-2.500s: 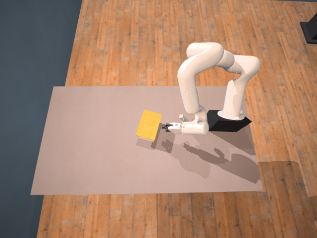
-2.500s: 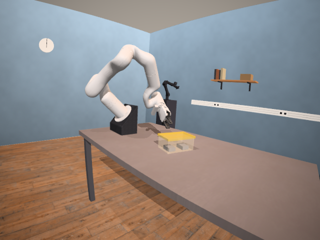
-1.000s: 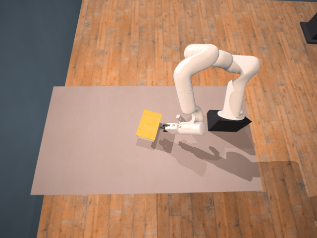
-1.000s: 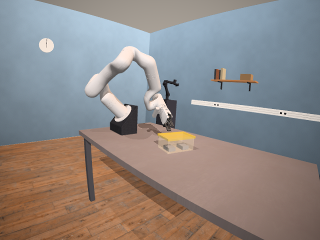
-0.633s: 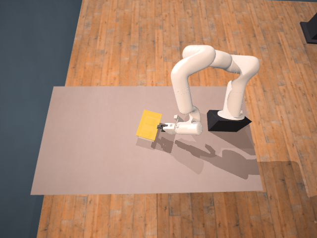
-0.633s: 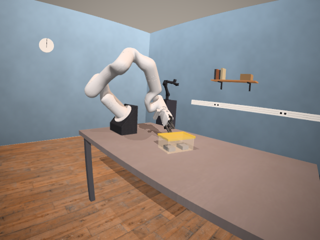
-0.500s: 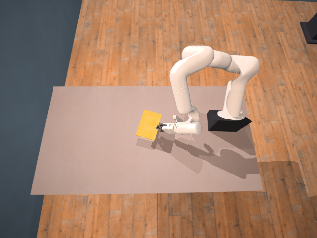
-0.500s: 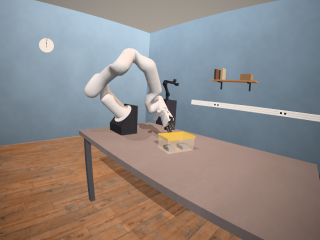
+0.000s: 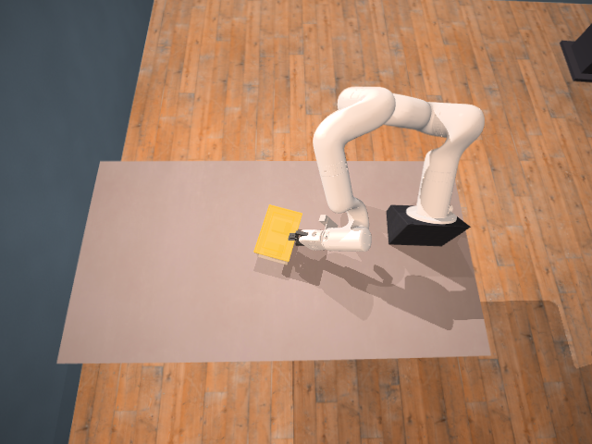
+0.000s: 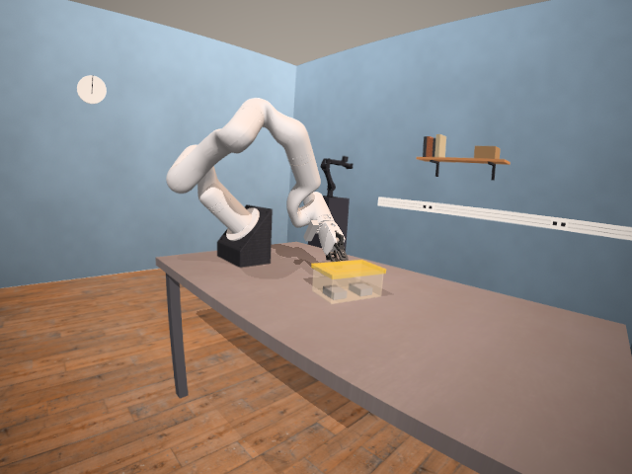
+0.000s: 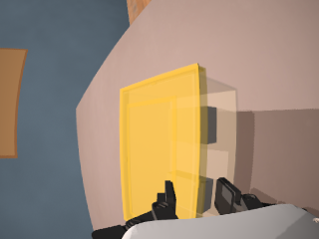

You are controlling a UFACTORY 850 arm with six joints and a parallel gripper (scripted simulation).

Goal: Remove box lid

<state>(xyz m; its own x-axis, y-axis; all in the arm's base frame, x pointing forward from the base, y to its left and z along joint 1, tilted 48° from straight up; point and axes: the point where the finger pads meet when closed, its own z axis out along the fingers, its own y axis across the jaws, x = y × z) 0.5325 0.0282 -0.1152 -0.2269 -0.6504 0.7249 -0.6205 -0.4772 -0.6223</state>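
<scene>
The yellow lid lies 7 cm ahead of my hand, 3 cm to the right of it and 1 cm below it. From my hand the other things lie so: clear box (7 cm ahead, 3 cm to the right, 6 cm below).
</scene>
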